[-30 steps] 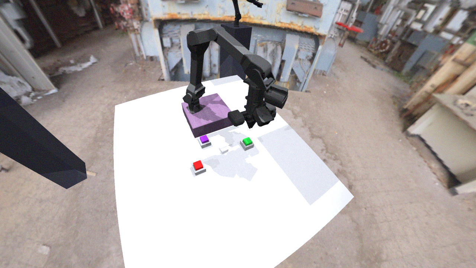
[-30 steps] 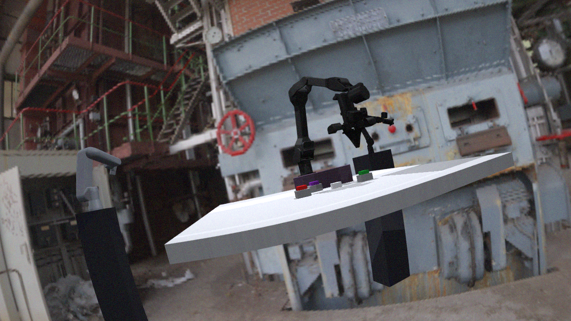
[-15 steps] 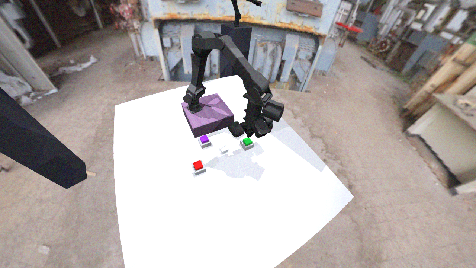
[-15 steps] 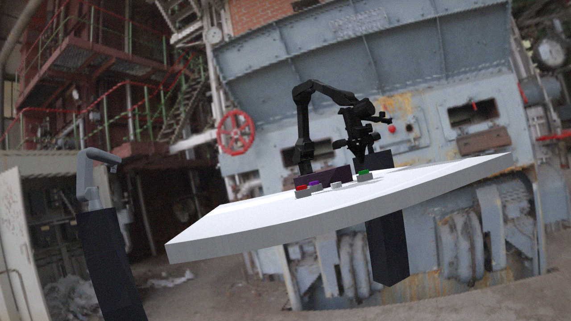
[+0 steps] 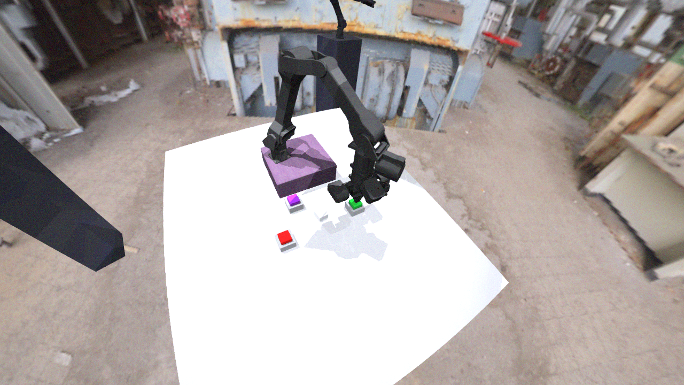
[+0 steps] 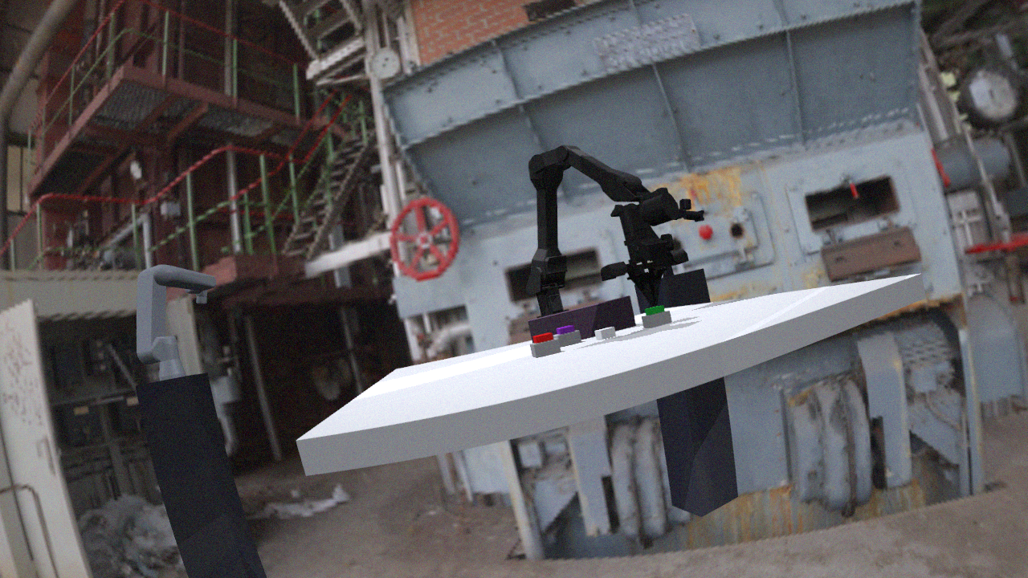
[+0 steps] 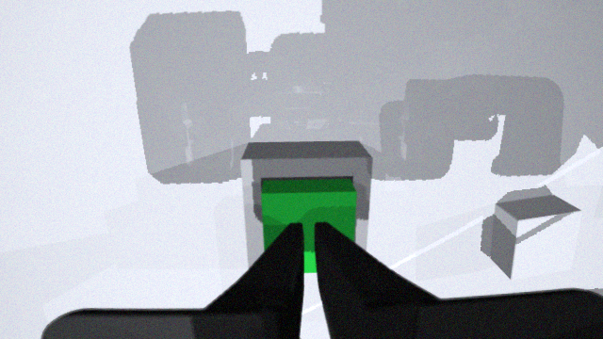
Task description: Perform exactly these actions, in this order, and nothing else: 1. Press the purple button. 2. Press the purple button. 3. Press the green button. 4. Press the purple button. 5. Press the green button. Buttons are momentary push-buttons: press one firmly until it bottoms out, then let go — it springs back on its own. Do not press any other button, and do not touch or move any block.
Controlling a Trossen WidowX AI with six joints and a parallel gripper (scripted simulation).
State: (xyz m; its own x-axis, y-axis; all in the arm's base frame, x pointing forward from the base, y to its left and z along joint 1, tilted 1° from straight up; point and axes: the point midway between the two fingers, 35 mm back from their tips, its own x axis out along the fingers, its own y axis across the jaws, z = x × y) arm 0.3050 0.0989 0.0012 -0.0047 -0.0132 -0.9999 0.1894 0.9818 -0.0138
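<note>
Right now the green button is 10 mm below my gripper tip. The rest, counted from my gripper tip: purple button (150 mm to the right, 130 mm behind, 10 mm below); white block (100 mm to the right, 50 mm behind, 30 mm below); red button (250 mm to the right, 30 mm behind, 10 mm below).
</note>
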